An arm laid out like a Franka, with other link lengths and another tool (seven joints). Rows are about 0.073 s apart.
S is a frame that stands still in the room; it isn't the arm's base.
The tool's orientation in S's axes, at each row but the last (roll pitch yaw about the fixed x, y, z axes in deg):
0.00 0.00 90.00
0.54 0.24 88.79
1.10 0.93 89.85
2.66 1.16 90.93
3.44 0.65 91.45
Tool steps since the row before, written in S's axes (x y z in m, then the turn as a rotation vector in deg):
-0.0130 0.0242 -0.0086 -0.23 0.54 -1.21
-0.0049 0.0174 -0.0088 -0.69 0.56 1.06
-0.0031 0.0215 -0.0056 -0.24 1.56 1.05
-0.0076 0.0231 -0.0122 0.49 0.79 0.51
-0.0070 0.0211 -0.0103 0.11 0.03 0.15
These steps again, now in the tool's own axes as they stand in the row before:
0.0242 0.0130 -0.0086 0.54 0.23 -1.21
0.0173 0.0052 -0.0088 0.54 0.71 1.06
0.0216 0.0031 -0.0053 1.54 0.26 1.07
0.0235 0.0067 -0.0121 0.77 -0.48 0.55
0.0214 0.0058 -0.0104 0.03 -0.10 0.16

